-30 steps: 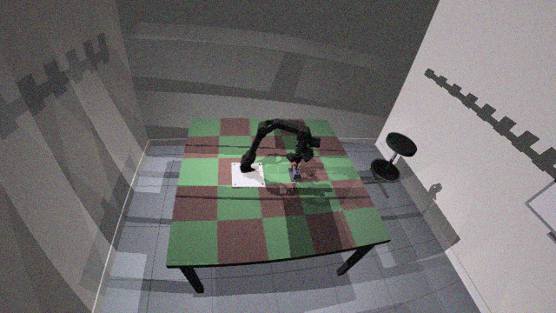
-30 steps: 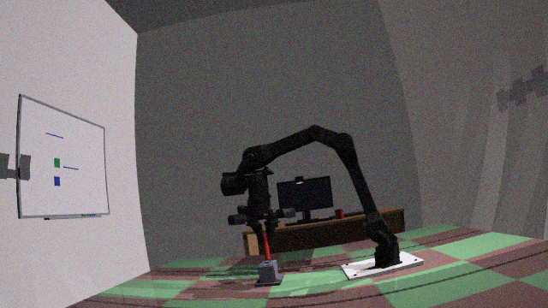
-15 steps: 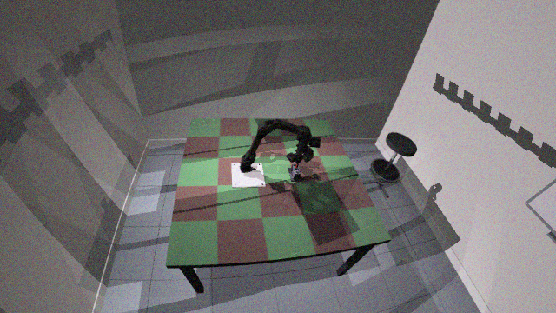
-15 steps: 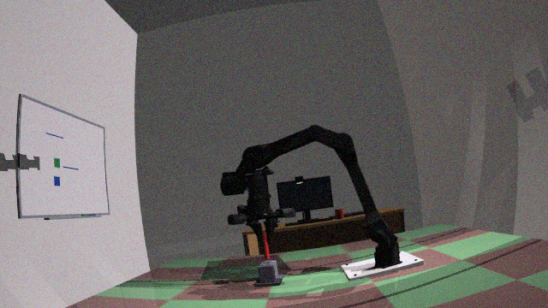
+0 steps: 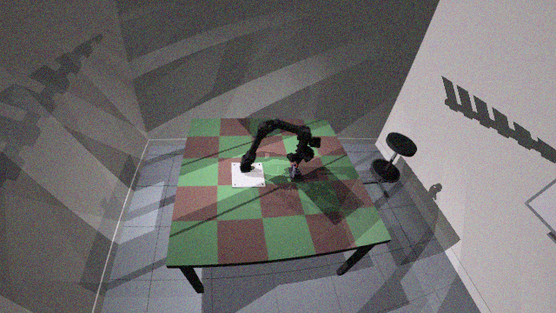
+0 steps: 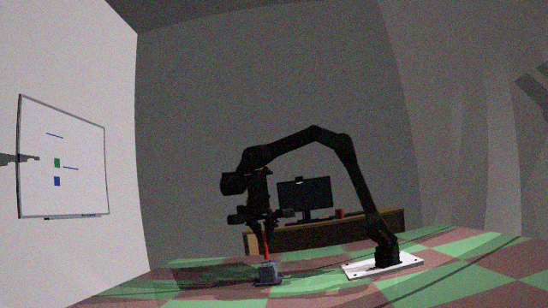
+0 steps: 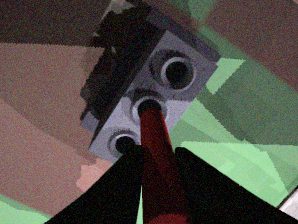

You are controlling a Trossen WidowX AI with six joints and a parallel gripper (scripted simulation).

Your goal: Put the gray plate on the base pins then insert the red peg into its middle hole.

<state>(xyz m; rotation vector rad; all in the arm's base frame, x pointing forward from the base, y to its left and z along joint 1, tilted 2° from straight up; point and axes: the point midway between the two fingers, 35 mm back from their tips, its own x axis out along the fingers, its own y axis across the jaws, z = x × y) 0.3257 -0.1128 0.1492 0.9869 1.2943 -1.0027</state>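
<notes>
Right now my gripper tip is right at the red peg. Also, from my gripper tip: gray plate: 70 mm below; then base: 110 mm below.
</notes>
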